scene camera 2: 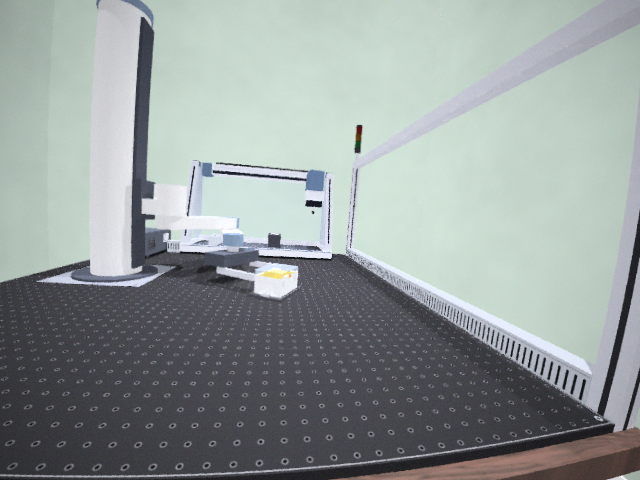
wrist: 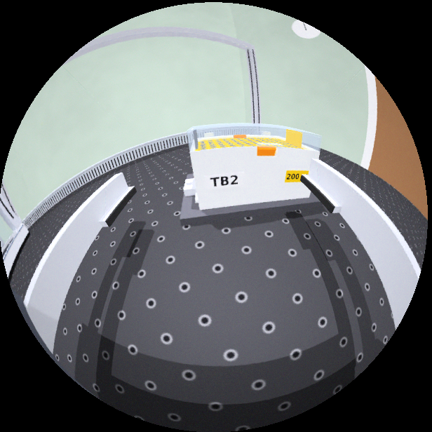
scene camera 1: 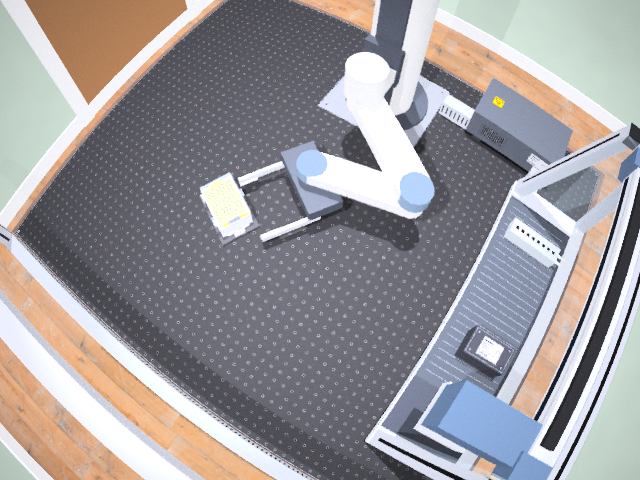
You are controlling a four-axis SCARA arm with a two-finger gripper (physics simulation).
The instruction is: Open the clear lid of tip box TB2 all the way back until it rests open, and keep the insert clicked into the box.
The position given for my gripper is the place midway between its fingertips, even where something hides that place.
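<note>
I can see my own gripper (scene camera 1: 249,209), and the same gripper (wrist: 215,168) is visible to me there too. There is a clear lid (scene camera 1: 225,201) in the scene, and a grey control box (scene camera 1: 530,130) as well. I also see a framed deck (scene camera 1: 439,343).
</note>
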